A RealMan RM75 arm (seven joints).
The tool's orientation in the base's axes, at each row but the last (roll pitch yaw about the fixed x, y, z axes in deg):
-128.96 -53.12 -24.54
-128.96 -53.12 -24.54
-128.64 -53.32 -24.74
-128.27 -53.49 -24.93
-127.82 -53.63 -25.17
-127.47 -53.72 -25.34
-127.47 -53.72 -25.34
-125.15 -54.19 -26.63
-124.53 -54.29 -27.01
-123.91 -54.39 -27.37
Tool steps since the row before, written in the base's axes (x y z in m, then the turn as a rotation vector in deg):
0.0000 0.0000 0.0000 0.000 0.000 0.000
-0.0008 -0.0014 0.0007 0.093 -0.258 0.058
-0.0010 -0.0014 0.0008 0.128 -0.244 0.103
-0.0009 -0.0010 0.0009 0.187 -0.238 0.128
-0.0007 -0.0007 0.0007 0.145 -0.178 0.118
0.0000 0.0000 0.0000 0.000 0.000 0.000
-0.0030 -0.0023 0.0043 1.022 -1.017 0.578
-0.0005 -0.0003 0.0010 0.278 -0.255 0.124
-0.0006 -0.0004 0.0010 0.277 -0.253 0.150
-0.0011 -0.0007 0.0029 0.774 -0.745 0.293
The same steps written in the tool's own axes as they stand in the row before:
0.0000 0.0000 0.0000 0.000 0.000 0.000
0.0005 0.0006 -0.0016 0.161 0.215 -0.078
0.0004 0.0005 -0.0018 0.213 0.194 -0.060
0.0005 0.0001 -0.0015 0.263 0.195 -0.020
0.0004 0.0000 -0.0012 0.218 0.137 -0.019
0.0000 0.0000 0.0000 0.000 0.000 0.000
0.0024 -0.0011 -0.0051 1.270 0.891 0.076
0.0006 -0.0004 -0.0009 0.313 0.241 0.043
0.0006 -0.0004 -0.0010 0.333 0.226 0.035
0.0020 -0.0012 -0.0022 0.838 0.724 0.118

